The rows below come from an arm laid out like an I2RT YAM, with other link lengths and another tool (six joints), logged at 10 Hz.
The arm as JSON. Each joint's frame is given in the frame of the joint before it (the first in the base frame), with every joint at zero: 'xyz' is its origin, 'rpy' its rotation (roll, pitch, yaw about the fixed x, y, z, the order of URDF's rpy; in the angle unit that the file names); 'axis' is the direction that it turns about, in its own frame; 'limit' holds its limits. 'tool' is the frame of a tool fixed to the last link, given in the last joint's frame.
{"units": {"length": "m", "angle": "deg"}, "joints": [
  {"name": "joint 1", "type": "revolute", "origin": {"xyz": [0.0, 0.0, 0.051], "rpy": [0.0, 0.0, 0.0]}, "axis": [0.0, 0.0, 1.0], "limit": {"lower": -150.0, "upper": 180.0}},
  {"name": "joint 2", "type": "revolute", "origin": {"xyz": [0.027, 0.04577, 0.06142], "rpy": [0.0, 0.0, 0.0]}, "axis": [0.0, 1.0, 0.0], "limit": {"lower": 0.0, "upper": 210.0}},
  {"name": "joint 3", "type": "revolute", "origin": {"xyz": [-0.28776, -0.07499, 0.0], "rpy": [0.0, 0.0, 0.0]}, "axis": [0.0, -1.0, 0.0], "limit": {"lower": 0.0, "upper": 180.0}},
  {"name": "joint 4", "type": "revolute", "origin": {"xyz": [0.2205, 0.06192, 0.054], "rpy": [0.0, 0.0, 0.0]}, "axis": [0.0, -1.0, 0.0], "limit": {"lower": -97.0, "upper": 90.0}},
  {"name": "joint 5", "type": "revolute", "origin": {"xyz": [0.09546, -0.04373, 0.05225], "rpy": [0.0, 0.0, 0.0]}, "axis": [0.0, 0.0, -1.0], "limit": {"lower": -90.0, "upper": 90.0}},
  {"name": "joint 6", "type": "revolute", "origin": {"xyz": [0.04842, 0.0, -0.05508], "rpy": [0.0, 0.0, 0.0]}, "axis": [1.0, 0.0, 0.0], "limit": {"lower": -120.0, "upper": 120.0}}
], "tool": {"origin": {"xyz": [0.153, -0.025, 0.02], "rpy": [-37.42, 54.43, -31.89]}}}
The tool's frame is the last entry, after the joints.
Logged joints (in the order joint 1, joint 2, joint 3, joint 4, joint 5, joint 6), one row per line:
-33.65, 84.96, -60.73, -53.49, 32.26, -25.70
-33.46, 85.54, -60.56, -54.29, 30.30, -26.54
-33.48, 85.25, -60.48, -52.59, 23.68, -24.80
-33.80, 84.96, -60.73, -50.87, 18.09, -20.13
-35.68, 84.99, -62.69, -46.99, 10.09, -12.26
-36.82, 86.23, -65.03, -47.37, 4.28, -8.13
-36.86, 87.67, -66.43, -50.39, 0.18, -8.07
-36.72, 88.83, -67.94, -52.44, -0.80, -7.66
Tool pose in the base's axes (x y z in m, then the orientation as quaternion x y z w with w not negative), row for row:
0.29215, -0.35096, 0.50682, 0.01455, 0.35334, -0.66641, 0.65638
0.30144, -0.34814, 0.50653, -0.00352, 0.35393, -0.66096, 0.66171
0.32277, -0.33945, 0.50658, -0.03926, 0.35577, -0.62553, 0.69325
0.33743, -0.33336, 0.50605, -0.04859, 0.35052, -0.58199, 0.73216
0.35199, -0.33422, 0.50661, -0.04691, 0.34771, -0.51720, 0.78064
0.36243, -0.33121, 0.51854, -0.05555, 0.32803, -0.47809, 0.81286
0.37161, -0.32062, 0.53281, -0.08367, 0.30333, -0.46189, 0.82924
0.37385, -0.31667, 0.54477, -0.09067, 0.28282, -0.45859, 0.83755
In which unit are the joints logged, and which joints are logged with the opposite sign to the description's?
The joints are logged in degrees. Opposite sign: joint 3, joint 4.
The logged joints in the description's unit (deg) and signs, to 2 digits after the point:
-33.65, 84.96, 60.73, 53.49, 32.26, -25.70
-33.46, 85.54, 60.56, 54.29, 30.30, -26.54
-33.48, 85.25, 60.48, 52.59, 23.68, -24.80
-33.80, 84.96, 60.73, 50.87, 18.09, -20.13
-35.68, 84.99, 62.69, 46.99, 10.09, -12.26
-36.82, 86.23, 65.03, 47.37, 4.28, -8.13
-36.86, 87.67, 66.43, 50.39, 0.18, -8.07
-36.72, 88.83, 67.94, 52.44, -0.80, -7.66

